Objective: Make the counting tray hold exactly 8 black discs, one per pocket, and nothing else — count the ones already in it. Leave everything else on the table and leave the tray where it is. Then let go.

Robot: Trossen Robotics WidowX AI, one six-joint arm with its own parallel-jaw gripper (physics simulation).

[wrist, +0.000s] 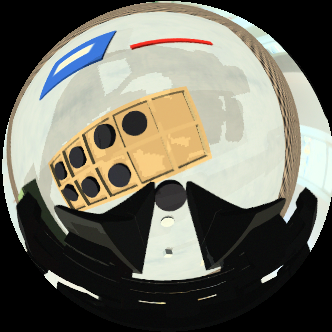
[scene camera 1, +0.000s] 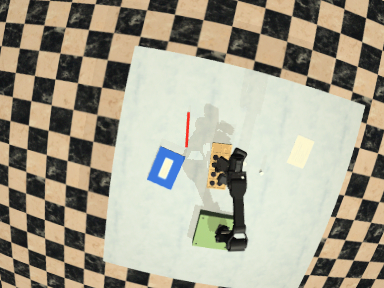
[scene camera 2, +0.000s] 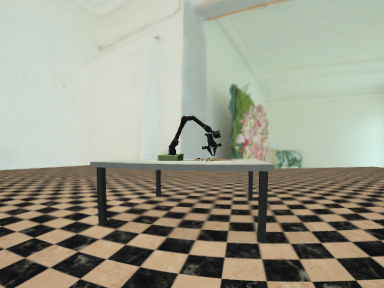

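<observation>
The wooden counting tray [scene camera 1: 221, 145] [wrist: 172, 109] has two rows of pockets. In the wrist view, black discs sit singly in several pockets: four in the far row would exceed plain counting here, so several; a black disc [wrist: 134, 123] is the last in the far row and another [wrist: 119, 175] the last in the near row. Three pockets at the right end are empty, one far and two near. My gripper [scene camera 1: 218, 171] [scene camera 2: 213, 154] [wrist: 170, 185] is shut on a black disc [wrist: 170, 196], raised above the table by the tray's near long side.
A blue frame [scene camera 1: 156, 165] [wrist: 103, 46] with a pale centre and a red bar [scene camera 1: 187, 130] [wrist: 171, 41] lie beyond the tray. A whitish disc [wrist: 167, 221] and small grey block [wrist: 168, 252] show between the fingers. A cream rectangle [scene camera 1: 301, 151] lies right; the green base [scene camera 1: 206, 235] supports the arm.
</observation>
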